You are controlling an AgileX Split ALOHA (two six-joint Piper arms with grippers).
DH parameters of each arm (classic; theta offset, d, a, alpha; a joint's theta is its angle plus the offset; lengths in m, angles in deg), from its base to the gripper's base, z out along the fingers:
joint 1: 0 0.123 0 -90
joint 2: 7.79 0 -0.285 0
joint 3: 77.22 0 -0.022 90
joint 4: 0 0.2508 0 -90
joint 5: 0 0 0.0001 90
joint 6: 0 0.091 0 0
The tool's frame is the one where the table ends.
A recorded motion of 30 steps. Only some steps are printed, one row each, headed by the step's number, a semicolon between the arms.
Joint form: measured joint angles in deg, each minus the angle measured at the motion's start. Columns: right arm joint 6, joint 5, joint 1, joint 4, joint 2, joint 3; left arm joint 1, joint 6, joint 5, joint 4, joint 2, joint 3.
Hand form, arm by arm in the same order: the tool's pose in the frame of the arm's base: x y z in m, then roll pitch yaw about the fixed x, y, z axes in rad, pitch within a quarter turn. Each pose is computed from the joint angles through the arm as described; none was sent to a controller.
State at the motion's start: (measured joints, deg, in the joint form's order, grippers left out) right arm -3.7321 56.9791 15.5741 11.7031 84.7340 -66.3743; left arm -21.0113 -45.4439 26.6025 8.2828 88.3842 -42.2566
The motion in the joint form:
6: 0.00 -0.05 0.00 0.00 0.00 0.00; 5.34 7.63 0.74 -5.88 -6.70 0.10
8: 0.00 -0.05 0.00 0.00 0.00 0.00; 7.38 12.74 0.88 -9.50 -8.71 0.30
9: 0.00 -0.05 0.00 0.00 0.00 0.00; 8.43 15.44 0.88 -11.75 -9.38 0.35
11: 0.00 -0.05 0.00 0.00 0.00 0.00; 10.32 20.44 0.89 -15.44 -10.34 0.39
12: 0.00 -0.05 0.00 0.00 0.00 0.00; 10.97 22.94 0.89 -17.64 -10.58 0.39
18: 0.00 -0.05 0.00 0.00 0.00 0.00; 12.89 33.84 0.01 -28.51 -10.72 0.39
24: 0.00 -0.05 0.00 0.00 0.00 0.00; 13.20 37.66 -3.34 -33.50 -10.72 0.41
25: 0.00 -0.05 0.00 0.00 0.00 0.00; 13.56 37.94 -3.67 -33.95 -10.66 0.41
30: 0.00 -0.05 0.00 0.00 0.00 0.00; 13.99 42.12 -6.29 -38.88 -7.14 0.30
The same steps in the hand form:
6: 0.2777 0.0935 0.2870 2.9538 0.3450 -2.9194; 0.2501 -0.0683 0.2036 -2.8535 0.4039 -2.7282
8: 0.2777 0.0935 0.2870 2.9538 0.3450 -2.9194; 0.2480 -0.0611 0.2116 -2.8260 0.4206 -2.7246
9: 0.2777 0.0935 0.2870 2.9538 0.3450 -2.9194; 0.2476 -0.0579 0.2144 -2.8099 0.4241 -2.7194
11: 0.2777 0.0935 0.2870 2.9538 0.3450 -2.9194; 0.2473 -0.0520 0.2187 -2.7884 0.4342 -2.7184
12: 0.2777 0.0935 0.2870 2.9538 0.3450 -2.9194; 0.2473 -0.0507 0.2199 -2.7749 0.4343 -2.7186
18: 0.2777 0.0935 0.2870 2.9538 0.3450 -2.9194; 0.2498 -0.0499 0.2230 -2.6975 0.4349 -2.7105
24: 0.2777 0.0935 0.2870 2.9538 0.3450 -2.9194; 0.2546 -0.0504 0.2267 -2.6348 0.4747 -2.6668
25: 0.2777 0.0935 0.2870 2.9538 0.3450 -2.9194; 0.2555 -0.0489 0.2268 -2.6292 0.4773 -2.6556
30: 0.2777 0.0935 0.2870 2.9538 0.3450 -2.9194; 0.2659 -0.0490 0.2142 -2.6185 0.4624 -2.6353

